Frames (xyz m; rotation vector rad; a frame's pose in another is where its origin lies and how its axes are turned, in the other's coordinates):
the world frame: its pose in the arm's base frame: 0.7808 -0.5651 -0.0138 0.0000 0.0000 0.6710
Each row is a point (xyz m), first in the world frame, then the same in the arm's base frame.
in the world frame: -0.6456 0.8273 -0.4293
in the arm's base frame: -0.2392 -0.3186 -0.4431
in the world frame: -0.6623 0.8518 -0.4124
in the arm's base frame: -0.2675 -0.3098 -0.4262
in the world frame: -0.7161 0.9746 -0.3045
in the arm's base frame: -0.3860 -0.2470 -0.3183
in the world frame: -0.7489 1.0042 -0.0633
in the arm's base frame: -0.4301 -0.2443 -0.0771
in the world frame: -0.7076 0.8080 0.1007
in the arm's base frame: -0.2758 -0.3722 0.0869
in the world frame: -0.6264 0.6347 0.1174
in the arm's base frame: -0.1044 -0.4575 0.1036
